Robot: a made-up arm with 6 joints. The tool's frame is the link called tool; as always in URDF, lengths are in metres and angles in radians. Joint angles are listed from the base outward.
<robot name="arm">
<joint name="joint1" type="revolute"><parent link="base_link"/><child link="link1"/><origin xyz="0 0 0.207" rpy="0 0 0"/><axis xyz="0 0 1"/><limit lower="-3.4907" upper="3.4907"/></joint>
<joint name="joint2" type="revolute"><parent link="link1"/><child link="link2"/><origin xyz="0 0 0" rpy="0 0 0"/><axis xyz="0 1 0"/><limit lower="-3.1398" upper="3.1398"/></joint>
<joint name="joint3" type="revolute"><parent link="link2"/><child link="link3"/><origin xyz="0 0 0.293" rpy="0 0 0"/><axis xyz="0 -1 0"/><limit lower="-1.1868" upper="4.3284"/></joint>
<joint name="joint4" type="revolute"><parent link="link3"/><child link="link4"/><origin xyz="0 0 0" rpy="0 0 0"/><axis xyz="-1 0 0"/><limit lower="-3.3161" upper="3.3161"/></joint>
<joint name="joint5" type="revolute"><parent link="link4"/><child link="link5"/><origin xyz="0.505 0 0" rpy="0 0 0"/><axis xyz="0 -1 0"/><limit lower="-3.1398" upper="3.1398"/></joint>
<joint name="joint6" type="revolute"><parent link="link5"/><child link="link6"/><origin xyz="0 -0.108 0" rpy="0 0 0"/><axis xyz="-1 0 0"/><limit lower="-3.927" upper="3.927"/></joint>
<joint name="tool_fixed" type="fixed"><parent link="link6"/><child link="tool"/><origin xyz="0 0 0" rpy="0 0 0"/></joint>
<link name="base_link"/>
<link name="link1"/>
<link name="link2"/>
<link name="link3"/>
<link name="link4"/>
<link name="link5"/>
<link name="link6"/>
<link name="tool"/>
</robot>
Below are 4 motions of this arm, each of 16 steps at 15 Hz.
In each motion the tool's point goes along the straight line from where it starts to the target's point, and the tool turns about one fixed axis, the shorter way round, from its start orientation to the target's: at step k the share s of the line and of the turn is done. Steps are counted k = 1, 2, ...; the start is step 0. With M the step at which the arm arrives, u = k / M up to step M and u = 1 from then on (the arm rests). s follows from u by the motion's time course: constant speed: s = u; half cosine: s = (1 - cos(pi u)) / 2; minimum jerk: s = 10 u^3 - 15 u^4 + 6 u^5.
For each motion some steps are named. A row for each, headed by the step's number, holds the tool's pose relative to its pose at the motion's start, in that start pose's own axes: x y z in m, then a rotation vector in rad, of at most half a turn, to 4 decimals.
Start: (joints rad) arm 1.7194 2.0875 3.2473 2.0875 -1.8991 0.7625
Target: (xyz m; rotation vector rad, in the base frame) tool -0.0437 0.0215 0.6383 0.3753 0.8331 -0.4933
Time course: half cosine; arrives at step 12
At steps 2, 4, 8, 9, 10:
2: 0.0130 -0.0139 -0.0138 0.0831 0.0498 0.0255
4: 0.0484 -0.0520 -0.0515 0.3101 0.1858 0.0952
8: 0.1453 -0.1560 -0.1546 0.9303 0.5575 0.2856
9: 0.1654 -0.1775 -0.1760 1.0587 0.6345 0.3250
10: 0.1808 -0.1941 -0.1924 1.1573 0.6935 0.3553

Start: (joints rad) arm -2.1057 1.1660 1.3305 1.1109 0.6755 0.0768
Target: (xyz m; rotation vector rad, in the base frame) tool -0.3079 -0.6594 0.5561 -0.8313 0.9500 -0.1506
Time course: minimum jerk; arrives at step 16
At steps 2, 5, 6, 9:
2: 0.0011 -0.0001 0.0018 0.0011 -0.0075 0.0203
5: 0.0125 -0.0016 0.0207 0.0119 -0.0843 0.2281
6: 0.0191 -0.0025 0.0316 0.0183 -0.1289 0.3487
9: 0.0426 -0.0056 0.0707 0.0409 -0.2885 0.7805

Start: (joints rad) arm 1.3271 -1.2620 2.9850 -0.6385 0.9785 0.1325
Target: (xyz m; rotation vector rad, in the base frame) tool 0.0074 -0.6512 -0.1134 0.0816 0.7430 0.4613
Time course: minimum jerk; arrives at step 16
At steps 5, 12, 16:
5: 0.0009 -0.0176 -0.0058 0.1307 -0.0472 0.0226
12: 0.0044 -0.0879 -0.0288 0.6508 -0.2353 0.1126
16: 0.0050 -0.0980 -0.0321 0.7260 -0.2625 0.1255

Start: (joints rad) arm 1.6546 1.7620 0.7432 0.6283 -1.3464 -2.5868
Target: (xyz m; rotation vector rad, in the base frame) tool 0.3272 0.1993 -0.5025 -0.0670 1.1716 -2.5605
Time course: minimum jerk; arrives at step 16
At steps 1, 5, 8, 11, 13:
1: 0.0012 -0.0003 0.0001 0.0008 0.0015 -0.0041
5: 0.0977 -0.0265 0.0118 0.0611 0.1186 -0.3340
8: 0.2715 -0.0736 0.0329 0.1697 0.3293 -0.9277
11: 0.4452 -0.1208 0.0540 0.2783 0.5401 -1.5215
13: 0.5165 -0.1401 0.0626 0.3229 0.6265 -1.7650

